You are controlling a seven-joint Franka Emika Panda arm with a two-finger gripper.
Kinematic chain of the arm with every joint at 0, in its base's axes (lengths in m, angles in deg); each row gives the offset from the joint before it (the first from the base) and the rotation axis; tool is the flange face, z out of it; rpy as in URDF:
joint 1: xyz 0 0 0.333 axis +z
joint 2: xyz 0 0 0 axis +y
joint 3: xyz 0 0 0.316 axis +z
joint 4: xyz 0.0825 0 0 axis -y
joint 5: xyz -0.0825 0 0.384 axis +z
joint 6: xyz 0 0 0 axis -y
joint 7: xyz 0.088 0 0 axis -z
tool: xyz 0 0 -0.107 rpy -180 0 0
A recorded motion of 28 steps. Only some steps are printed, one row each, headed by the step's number.
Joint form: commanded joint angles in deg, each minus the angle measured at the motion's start. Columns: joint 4, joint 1, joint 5, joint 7, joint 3, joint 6, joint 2.
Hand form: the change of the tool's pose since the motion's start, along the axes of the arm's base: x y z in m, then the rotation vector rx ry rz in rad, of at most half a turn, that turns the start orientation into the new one. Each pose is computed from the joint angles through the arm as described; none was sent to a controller.
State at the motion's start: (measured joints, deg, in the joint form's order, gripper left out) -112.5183 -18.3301 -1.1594 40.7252 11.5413 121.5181 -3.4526
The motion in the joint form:
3: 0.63 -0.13 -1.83 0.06 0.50 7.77 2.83
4: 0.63 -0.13 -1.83 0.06 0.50 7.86 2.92
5: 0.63 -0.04 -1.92 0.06 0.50 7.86 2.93
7: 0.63 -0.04 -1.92 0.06 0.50 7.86 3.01
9: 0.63 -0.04 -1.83 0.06 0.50 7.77 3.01
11: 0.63 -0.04 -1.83 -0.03 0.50 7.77 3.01
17: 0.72 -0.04 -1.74 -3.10 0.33 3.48 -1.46
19: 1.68 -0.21 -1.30 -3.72 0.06 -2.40 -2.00
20: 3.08 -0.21 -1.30 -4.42 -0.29 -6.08 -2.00
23: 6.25 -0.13 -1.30 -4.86 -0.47 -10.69 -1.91
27: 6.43 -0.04 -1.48 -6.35 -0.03 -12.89 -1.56
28: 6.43 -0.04 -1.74 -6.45 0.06 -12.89 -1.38
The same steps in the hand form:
3: 0.0213 -0.0009 -0.0069 -0.0293 -0.0953 0.0221
4: 0.0217 -0.0010 -0.0076 -0.0290 -0.0954 0.0222
5: 0.0218 -0.0001 -0.0077 -0.0303 -0.0951 0.0244
7: 0.0220 -0.0002 -0.0085 -0.0298 -0.0937 0.0244
9: 0.0219 -0.0002 -0.0087 -0.0282 -0.0923 0.0237
11: 0.0219 -0.0002 -0.0087 -0.0286 -0.0922 0.0252
17: 0.0018 0.0030 0.0272 -0.0587 -0.0893 0.0698
19: -0.0070 -0.0003 0.0292 -0.0457 -0.0134 0.0659
20: -0.0104 -0.0037 0.0346 -0.0420 0.0267 0.0692
23: -0.0123 -0.0046 0.0528 -0.0392 0.0535 0.0718
27: -0.0135 0.0001 0.0471 -0.0400 0.0963 0.1058
28: -0.0128 0.0004 0.0454 -0.0437 0.1001 0.1098

